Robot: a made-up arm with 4 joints.
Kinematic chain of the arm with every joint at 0, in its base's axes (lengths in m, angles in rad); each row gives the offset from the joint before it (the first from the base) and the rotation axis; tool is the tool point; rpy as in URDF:
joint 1: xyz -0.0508 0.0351 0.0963 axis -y
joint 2: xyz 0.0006 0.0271 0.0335 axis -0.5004 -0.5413 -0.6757
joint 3: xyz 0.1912 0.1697 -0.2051 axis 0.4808 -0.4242 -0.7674
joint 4: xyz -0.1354 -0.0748 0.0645 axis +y
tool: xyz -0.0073 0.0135 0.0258 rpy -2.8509 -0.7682 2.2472
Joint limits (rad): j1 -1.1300..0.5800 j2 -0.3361..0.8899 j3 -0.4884..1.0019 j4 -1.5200..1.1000
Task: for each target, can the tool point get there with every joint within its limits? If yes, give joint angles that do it. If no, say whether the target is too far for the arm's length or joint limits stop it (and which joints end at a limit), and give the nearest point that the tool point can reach.
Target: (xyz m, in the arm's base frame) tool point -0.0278 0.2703 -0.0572
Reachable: yes | joints 0.2310 -0.0834 0.7747 -0.9336
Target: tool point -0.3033 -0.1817 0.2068
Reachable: no: joint limits stop it (at a limit: joint 1, joint 2, joint 4) | nearest point -0.0630 0.0461 -0.0524 | short by 0.421 m
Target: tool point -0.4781 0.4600 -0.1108
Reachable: no: too far | nearest point -0.2109 0.2953 -0.0121 | short by 0.329 m
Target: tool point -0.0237 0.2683 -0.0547
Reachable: yes | joints 0.1278 -0.0229 0.8897 -0.1969
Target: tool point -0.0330 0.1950 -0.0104
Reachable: yes | joints 0.1534 -0.1118 0.1598 -1.0006
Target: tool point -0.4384 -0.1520 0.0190
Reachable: no: joint limits stop it (at a limit: joint 1, joint 4) | nearest point -0.1121 0.0776 -0.0905 | short by 0.414 m
